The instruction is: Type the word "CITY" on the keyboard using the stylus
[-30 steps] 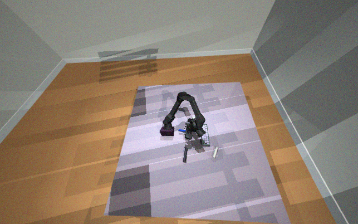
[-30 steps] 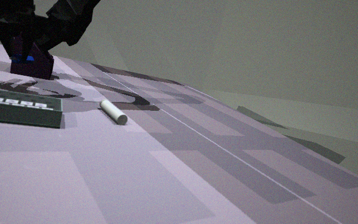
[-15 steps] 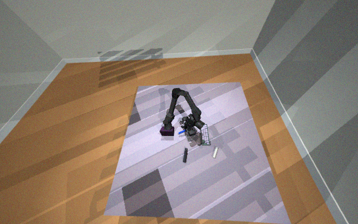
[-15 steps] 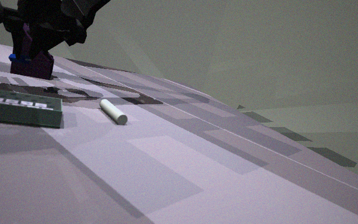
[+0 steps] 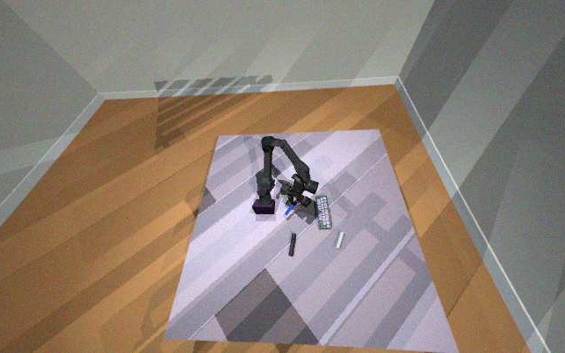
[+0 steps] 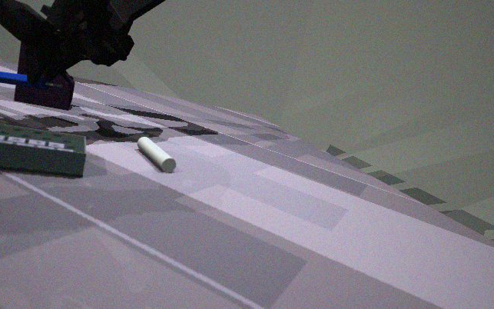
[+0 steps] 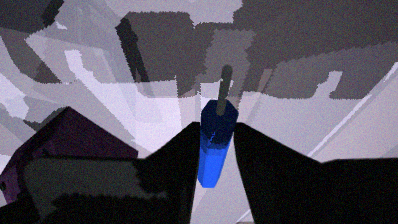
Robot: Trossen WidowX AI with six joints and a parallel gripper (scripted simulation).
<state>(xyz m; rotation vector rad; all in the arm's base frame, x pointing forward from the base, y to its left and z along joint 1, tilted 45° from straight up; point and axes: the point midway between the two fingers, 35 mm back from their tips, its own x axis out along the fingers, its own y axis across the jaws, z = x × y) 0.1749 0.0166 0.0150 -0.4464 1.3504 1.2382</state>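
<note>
Now: gripper tip right at the blue stylus. From my gripper tip the other things lie so: dark cylinder: 10 mm ahead, 220 mm to the right, 40 mm below; then stylus tip: 20 mm ahead, 30 mm to the left, 10 mm above.
</note>
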